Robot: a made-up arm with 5 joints. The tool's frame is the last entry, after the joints.
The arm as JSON. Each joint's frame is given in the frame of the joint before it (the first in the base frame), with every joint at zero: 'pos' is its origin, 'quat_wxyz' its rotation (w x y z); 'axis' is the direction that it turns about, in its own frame. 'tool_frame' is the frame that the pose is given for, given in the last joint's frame.
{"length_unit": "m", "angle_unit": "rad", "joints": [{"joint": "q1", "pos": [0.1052, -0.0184, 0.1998], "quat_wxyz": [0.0, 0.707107, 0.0, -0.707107], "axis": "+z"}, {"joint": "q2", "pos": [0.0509, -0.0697, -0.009], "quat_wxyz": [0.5, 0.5, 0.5, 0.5], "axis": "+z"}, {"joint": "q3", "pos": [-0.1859, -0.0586, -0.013], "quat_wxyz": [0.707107, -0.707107, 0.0, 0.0], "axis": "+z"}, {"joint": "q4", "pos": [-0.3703, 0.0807, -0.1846], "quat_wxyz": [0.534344, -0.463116, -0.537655, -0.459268], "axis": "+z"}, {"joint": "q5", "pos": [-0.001, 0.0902, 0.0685], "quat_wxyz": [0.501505, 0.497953, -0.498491, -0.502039], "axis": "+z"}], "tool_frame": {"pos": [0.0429, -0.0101, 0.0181], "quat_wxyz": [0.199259, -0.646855, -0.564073, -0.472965]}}
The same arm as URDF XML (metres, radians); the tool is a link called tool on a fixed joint. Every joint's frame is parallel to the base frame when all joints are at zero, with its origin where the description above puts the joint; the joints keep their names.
<robot name="arm">
<link name="base"/>
<link name="link1"/>
<link name="link2"/>
<link name="link3"/>
<link name="link4"/>
<link name="link5"/>
<link name="tool"/>
<joint name="q1" type="continuous"><parent link="base"/><child link="link1"/><origin xyz="0.1052 -0.0184 0.1998"/><axis xyz="-1 0 0"/></joint>
<joint name="q2" type="continuous"><parent link="link1"/><child link="link2"/><origin xyz="0.009 0.0697 -0.0509"/><axis xyz="0 0 -1"/></joint>
<joint name="q3" type="continuous"><parent link="link2"/><child link="link3"/><origin xyz="0.0586 0.1859 0.013"/><axis xyz="-1 0 0"/></joint>
<joint name="q4" type="continuous"><parent link="link3"/><child link="link4"/><origin xyz="0.1846 0.3703 0.0807"/><axis xyz="0.0071 0.149197 0.988782"/></joint>
<joint name="q5" type="continuous"><parent link="link4"/><child link="link5"/><origin xyz="0.0016 -0.079 0.0812"/><axis xyz="1 0 0"/></joint>
<joint name="tool_joint" type="fixed"><parent link="link5"/><child link="tool"/><origin xyz="0.0181 0.0409 -0.0164" rpy="-0.5232 -0.5796 -0.0025"/></joint>
</robot>

